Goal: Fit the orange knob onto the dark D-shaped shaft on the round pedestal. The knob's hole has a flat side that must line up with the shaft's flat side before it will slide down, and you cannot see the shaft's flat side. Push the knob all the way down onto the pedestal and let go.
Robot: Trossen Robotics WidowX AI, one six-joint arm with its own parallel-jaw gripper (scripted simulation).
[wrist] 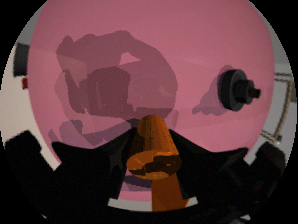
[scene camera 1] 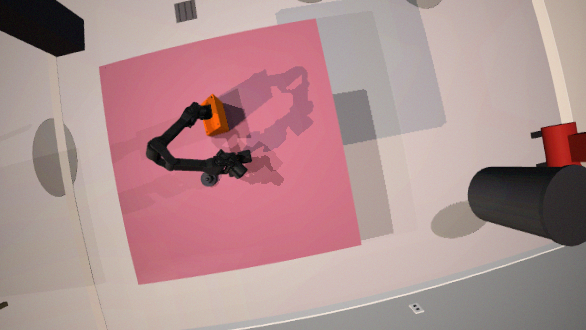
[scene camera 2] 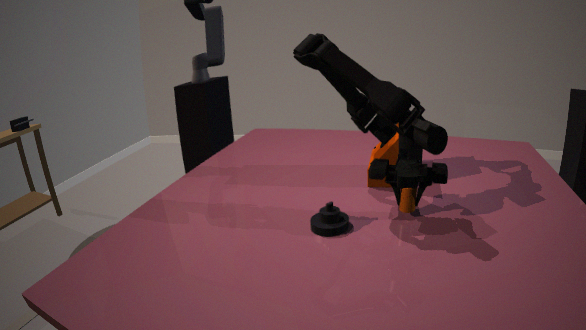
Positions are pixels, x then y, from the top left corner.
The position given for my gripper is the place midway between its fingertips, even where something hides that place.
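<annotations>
My gripper [scene camera 2: 407, 205] holding an orange knob.
</annotations>
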